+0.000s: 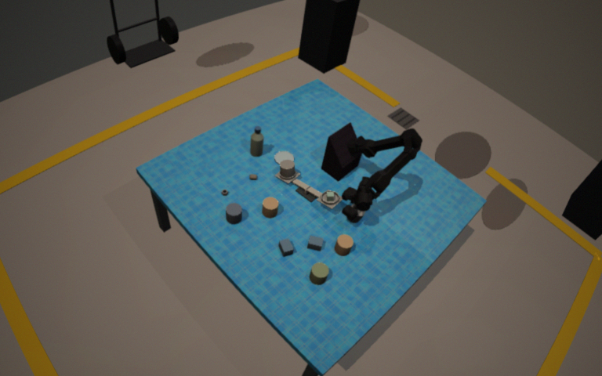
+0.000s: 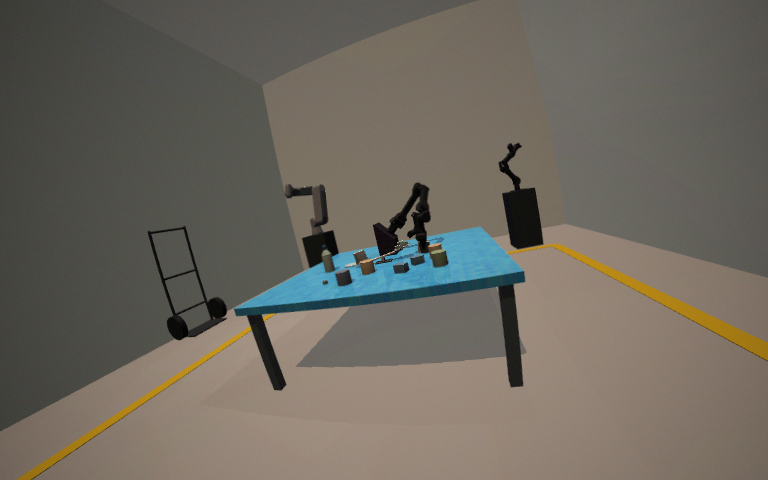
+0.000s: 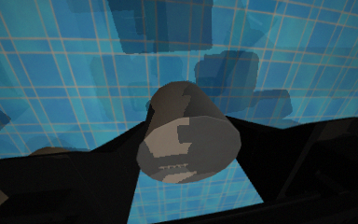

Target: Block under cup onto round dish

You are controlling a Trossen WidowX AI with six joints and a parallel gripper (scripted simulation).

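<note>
Right now the grey cup is 20 mm to the left of my gripper tip and 10 mm above it. Round my gripper tip: small pale green block: 50 mm ahead, 120 mm to the right, 60 mm above; olive cylinder: 340 mm ahead, 100 mm to the left, 10 mm above; small balance: 60 mm ahead, 250 mm to the right.
</note>
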